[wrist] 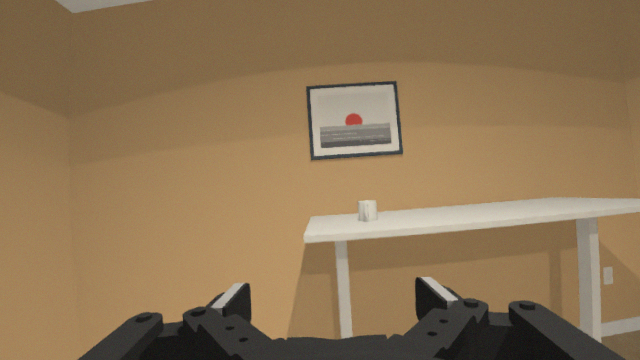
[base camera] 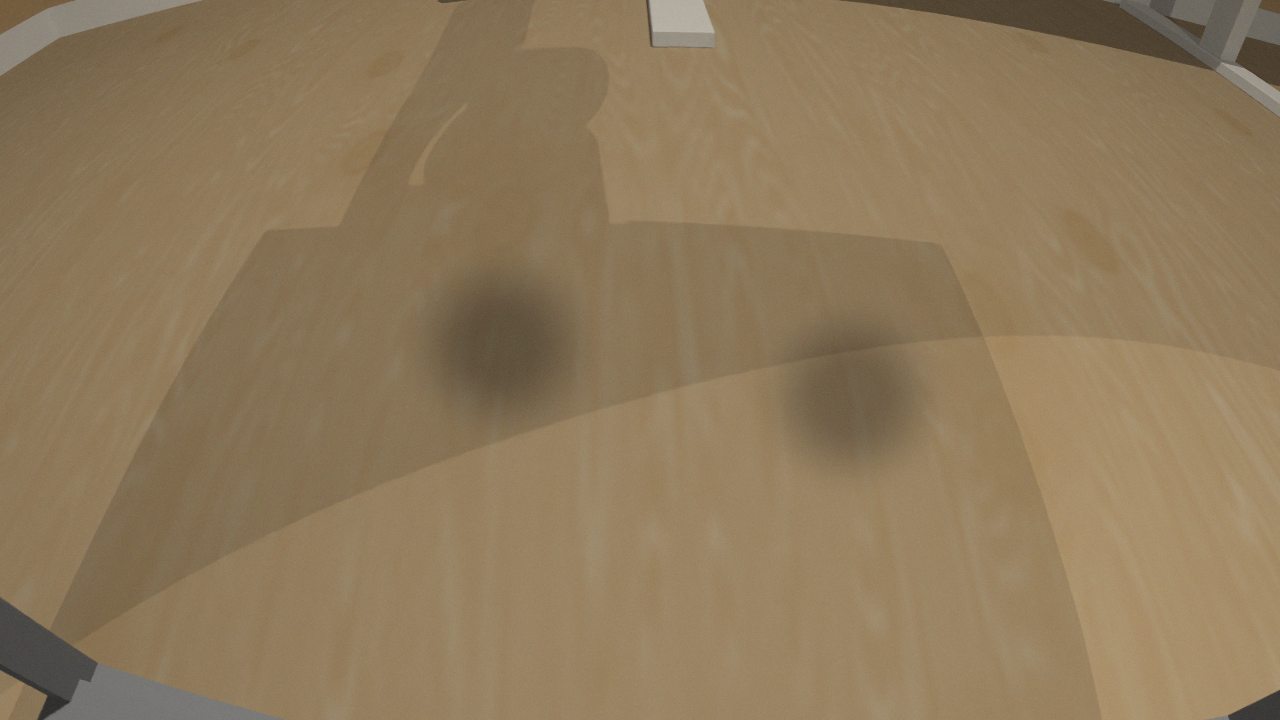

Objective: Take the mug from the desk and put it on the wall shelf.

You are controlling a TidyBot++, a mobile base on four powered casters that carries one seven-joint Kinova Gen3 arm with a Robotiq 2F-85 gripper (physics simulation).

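A white mug [wrist: 367, 211] stands upright near the left end of the white desk [wrist: 480, 216], with its handle facing my side. My gripper [wrist: 333, 299] is open, with nothing between its fingers. It is well short of the desk, and the mug shows beyond and above the gap between the fingers, slightly right of its middle. The wall shelf does not show in either view. The mug does not show in the base camera view.
A framed picture [wrist: 354, 140] hangs on the wall above the mug. White desk legs [wrist: 343, 290] [wrist: 589, 280] stand under the desk top. In the base camera view, a white leg end [base camera: 682, 39] rests on the wooden floor [base camera: 716, 555], and white framework [base camera: 1226, 35] stands at the top right.
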